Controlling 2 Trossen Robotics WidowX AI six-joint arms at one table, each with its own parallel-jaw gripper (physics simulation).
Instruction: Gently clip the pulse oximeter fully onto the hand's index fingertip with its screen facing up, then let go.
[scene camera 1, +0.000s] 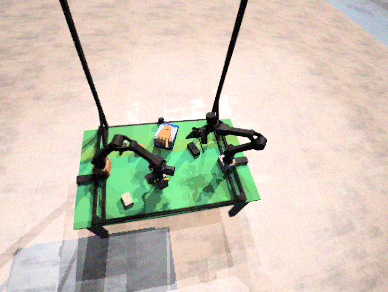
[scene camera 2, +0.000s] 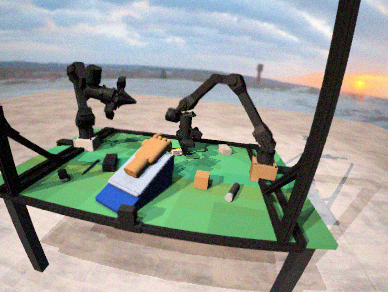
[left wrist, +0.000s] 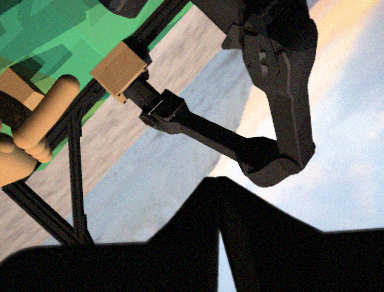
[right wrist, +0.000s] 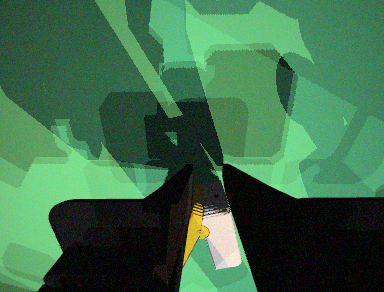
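Seen in the pictures: left gripper, fingertip midpoint: (scene camera 1: 185, 138) (scene camera 2: 136, 102) (left wrist: 215, 187); right gripper, fingertip midpoint: (scene camera 1: 158, 181) (scene camera 2: 183, 154) (right wrist: 207, 169); left arm's base, origin of the base link: (scene camera 1: 227, 160) (scene camera 2: 86, 136); right arm's base, origin of the base link: (scene camera 1: 100, 164) (scene camera 2: 264, 161) (left wrist: 133, 85).
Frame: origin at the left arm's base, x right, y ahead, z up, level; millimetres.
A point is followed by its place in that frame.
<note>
The pulse oximeter (right wrist: 221, 234) @(y 481, x 51, z -28 mm) (scene camera 2: 176, 152) @(y 471, x 65, z -38 mm) (scene camera 1: 164, 178) @(y 470, x 33, z -27 mm) is white with a yellow side. My right gripper (right wrist: 207, 169) @(y 511, x 40, z -55 mm) (scene camera 2: 186, 148) @(y 511, x 40, z -55 mm) (scene camera 1: 159, 182) @(y 511, x 40, z -55 mm) points down and is shut on it, low over the green table (scene camera 1: 198, 185) @(y 264, x -84, z -59 mm). In scene camera 2 the oximeter sits just right of the fingertips of the tan model hand (scene camera 2: 147, 152) @(y 363, x 340, z 77 mm) (scene camera 1: 165, 134) @(y 372, x 295, z 95 mm). The hand lies on a blue and white block (scene camera 2: 114, 197) (scene camera 1: 174, 130). My left gripper (scene camera 1: 190, 135) @(y 291, x 142, z 212 mm) (scene camera 2: 133, 101) @(y 291, x 142, z 212 mm) (left wrist: 215, 187) @(y 291, x 142, z 212 mm) is shut and empty, held high at the table's side.
A black box (scene camera 1: 193, 149) @(y 192, x 181, z -24 mm) (scene camera 2: 109, 162) @(y 190, x 228, z -25 mm), a thin black pen (scene camera 2: 90, 166) @(y 104, x 224, z -50 mm) and a small black piece (scene camera 2: 63, 174) @(y 48, x 340, z -27 mm) lie near the left arm. An orange cube (scene camera 2: 201, 179) @(y 557, x 348, z -18 mm), a dark cylinder (scene camera 2: 231, 192) @(y 658, x 406, z -34 mm) and a beige block (scene camera 2: 224, 149) @(y 725, x 21, z -29 mm) (scene camera 1: 127, 200) @(y 737, x -30, z -28 mm) lie near the right arm.
</note>
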